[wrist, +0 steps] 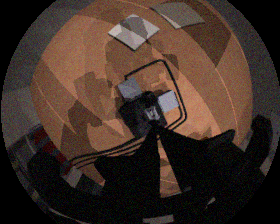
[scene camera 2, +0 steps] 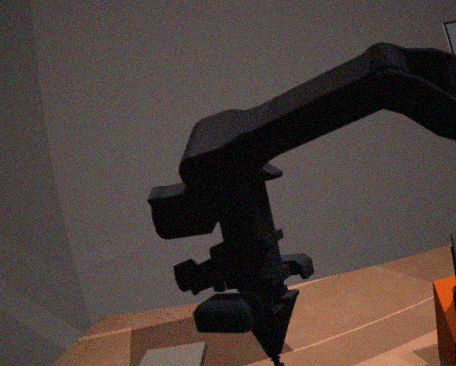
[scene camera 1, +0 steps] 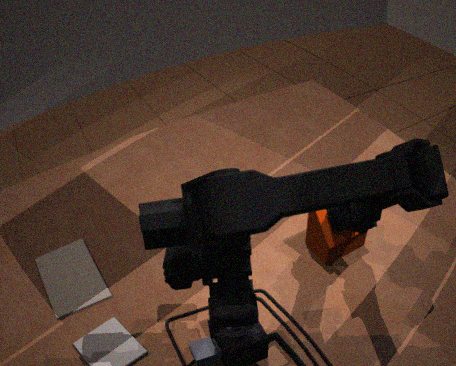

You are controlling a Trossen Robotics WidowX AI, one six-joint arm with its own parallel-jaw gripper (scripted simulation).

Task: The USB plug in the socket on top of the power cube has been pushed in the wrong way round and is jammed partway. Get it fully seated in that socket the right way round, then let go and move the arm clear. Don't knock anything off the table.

Observation:
The pictures show: my gripper and a dark power cube.
My gripper is seen too in the wrist view.

